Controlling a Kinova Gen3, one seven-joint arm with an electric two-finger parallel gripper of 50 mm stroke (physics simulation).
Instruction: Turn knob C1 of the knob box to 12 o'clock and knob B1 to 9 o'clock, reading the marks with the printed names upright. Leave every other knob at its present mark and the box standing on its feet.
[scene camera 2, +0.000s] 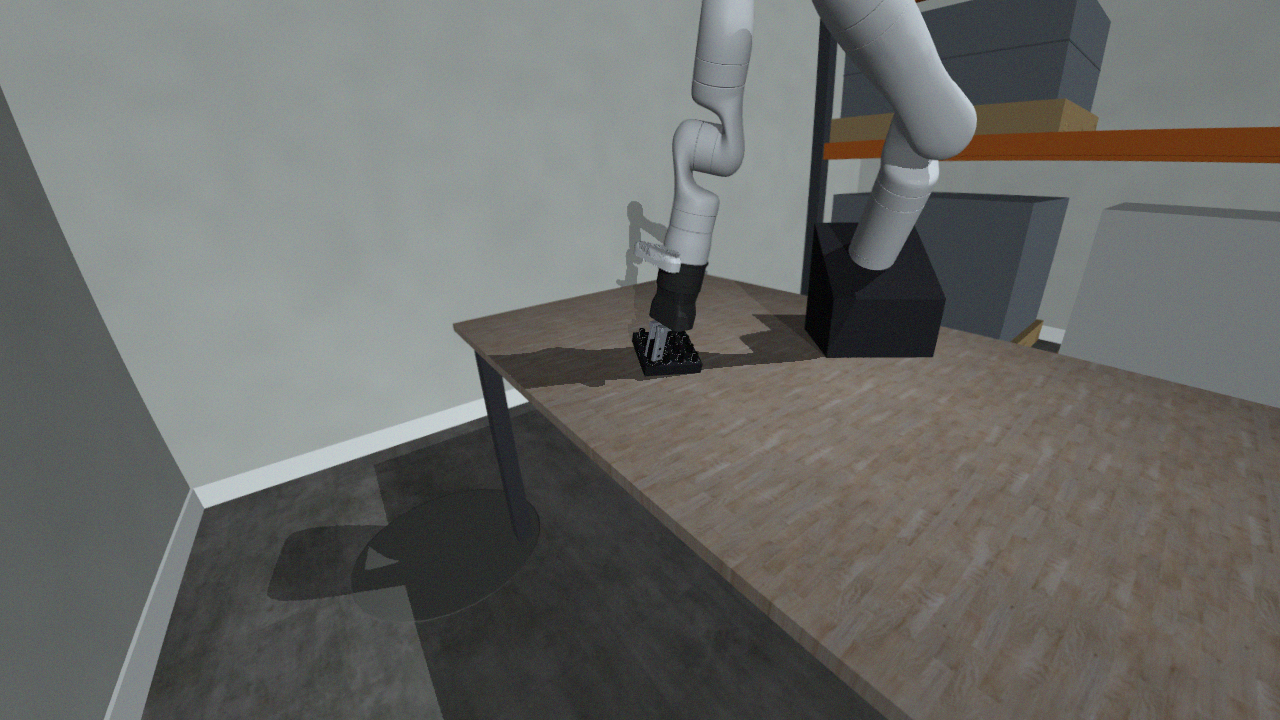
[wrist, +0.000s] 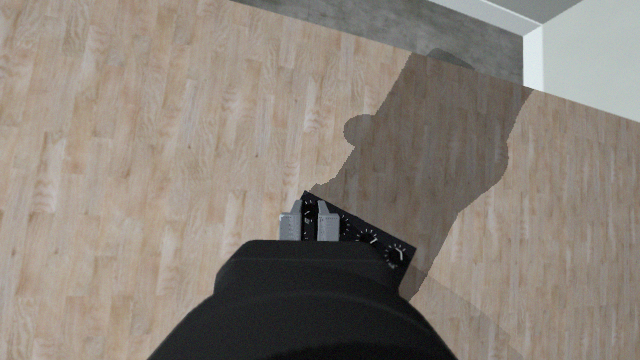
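Pixels of known places: gripper, between the fingertips: (scene camera 2: 653, 357) (wrist: 309, 213); arm's base, origin of its link: (scene camera 2: 871, 253).
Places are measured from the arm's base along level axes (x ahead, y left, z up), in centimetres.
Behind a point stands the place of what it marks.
Observation:
The black knob box (scene camera 2: 673, 367) {x 43.0, y -9.6, z -16.6 cm} (wrist: 407, 250) {x 44.1, y -19.9, z -12.9 cm} lies flat on the table, turned at an angle in the wrist view. Its small black knobs have white pointer lines and tick marks. My gripper (scene camera 2: 657, 351) {x 45.9, y -11.5, z -14.5 cm} (wrist: 309, 213) {x 45.9, y -11.5, z -14.5 cm} points down over the box and is shut on a knob in the left column. The held knob is hidden by the fingers and the gripper body, so its name and pointer cannot be read. A corner knob and its ticks show between the fingertips in the wrist view. Two knobs (wrist: 368, 237) {x 44.8, y -16.0, z -12.5 cm} (wrist: 396, 255) {x 43.8, y -18.2, z -11.8 cm} show to the right. C1 and B1 cannot be read.
The wooden table (scene camera 2: 984, 501) {x 34.7, y 37.9, z -18.6 cm} (wrist: 150, 125) {x 51.4, y 3.0, z -18.6 cm} carries the box near its far left end, close to a table edge. The black arm base (scene camera 2: 881, 326) {x 6.0, y 7.5, z -12.2 cm} stands to the right of the box. A grey wall is behind. An orange-beamed shelf (scene camera 2: 1163, 145) stands behind the base.

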